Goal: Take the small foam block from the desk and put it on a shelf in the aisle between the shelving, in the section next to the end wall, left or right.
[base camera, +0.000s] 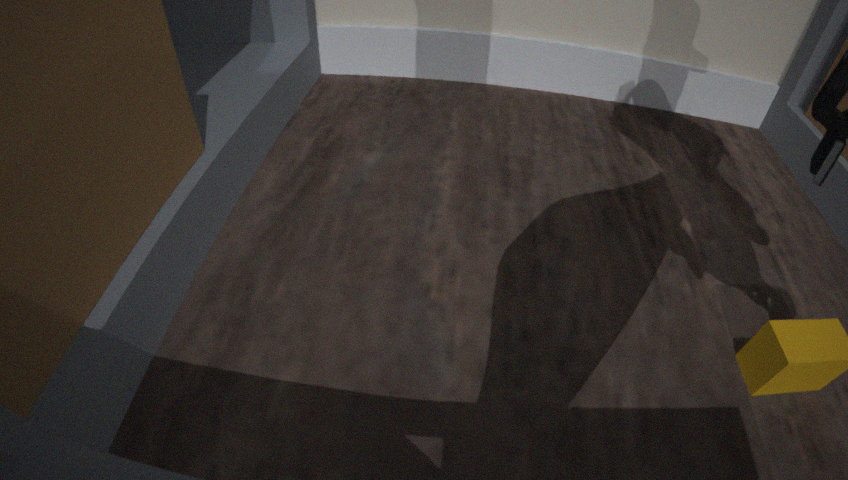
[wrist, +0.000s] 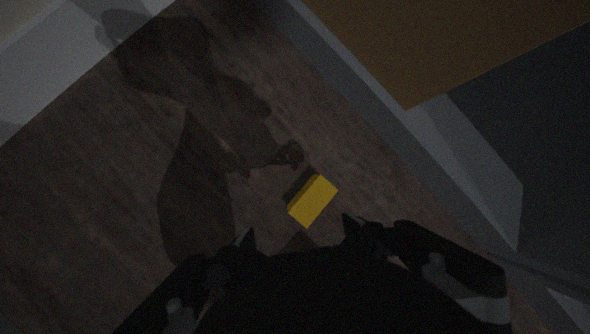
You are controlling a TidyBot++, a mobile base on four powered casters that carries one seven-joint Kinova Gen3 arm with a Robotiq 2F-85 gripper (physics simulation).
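Places are measured from the arm's base along level axes (x ahead, y left, z up), in metres.
Pixels of known places: gripper, fingertip midpoint: (wrist: 299,230).
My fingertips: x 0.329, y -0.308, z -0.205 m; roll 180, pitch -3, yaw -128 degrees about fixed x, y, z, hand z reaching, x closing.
Ahead of a thing's pixels: the offset from my fingertips to its top centre. "spot": to the spot under its first point.
The small yellow foam block @[0.027 m back, 0.031 m right, 0.131 m down] (base camera: 797,356) (wrist: 313,201) lies on the dark wood floor of the aisle, close to the right shelving. In the wrist view my gripper (wrist: 299,230) is open, with nothing between its fingers. It hangs above the floor, and the block shows just beyond its fingertips, slightly right of the middle between them. In the base view part of a black finger shows at the right edge, higher than the block. The left shelving (base camera: 255,89) and the right shelving (base camera: 791,89) (wrist: 470,165) meet the end wall (base camera: 565,20).
A large brown box @[spot: 0.009 m ahead, 0.588 m left, 0.012 m down] (base camera: 89,148) stands at the left shelving in the base view. Another brown box @[spot: 0.021 m ahead, 0.268 m right, 0.011 m down] (wrist: 440,45) sits on the right shelving in the wrist view. A white baseboard @[spot: 0.490 m ahead, 0.189 m left, 0.146 m down] (base camera: 535,65) (wrist: 50,65) runs along the end wall. The arm's shadow falls across the floor.
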